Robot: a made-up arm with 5 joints.
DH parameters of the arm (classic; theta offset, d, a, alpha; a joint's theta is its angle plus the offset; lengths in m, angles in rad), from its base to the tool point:
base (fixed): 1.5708 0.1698 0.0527 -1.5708
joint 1: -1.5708 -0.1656 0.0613 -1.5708
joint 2: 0 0.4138 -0.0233 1.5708
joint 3: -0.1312 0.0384 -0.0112 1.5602
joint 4: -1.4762 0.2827 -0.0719 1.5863
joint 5: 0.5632 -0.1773 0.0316 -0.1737
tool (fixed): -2.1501 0.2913 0 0
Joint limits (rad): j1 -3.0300..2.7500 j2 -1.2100..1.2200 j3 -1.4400..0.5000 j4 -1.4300..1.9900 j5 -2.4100..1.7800
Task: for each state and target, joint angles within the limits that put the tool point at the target. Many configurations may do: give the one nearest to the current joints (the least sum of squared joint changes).
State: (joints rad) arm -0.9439 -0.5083 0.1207 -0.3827 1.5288
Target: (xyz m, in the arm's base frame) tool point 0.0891 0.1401 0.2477
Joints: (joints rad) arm -1.3661 -0.6145 0.5000 0.1793 1.5007
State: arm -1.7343 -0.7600 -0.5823 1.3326 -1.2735
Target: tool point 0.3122 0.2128 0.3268
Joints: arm -1.3727 -0.3919 -0.4515 1.3057 -1.1970
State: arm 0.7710 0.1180 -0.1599 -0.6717 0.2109
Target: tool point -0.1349 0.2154 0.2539
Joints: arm 0.0792 1.0425 -0.4301 -0.7102 0.3688
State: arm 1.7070 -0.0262 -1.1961 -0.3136 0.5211
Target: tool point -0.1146 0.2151 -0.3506
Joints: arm 0.8655 0.3512 -1.4150 -0.3159 0.5866
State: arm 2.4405 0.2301 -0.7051 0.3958 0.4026
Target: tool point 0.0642 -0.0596 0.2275
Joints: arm 2.7118 0.2211 0.1197 0.4325 0.2973
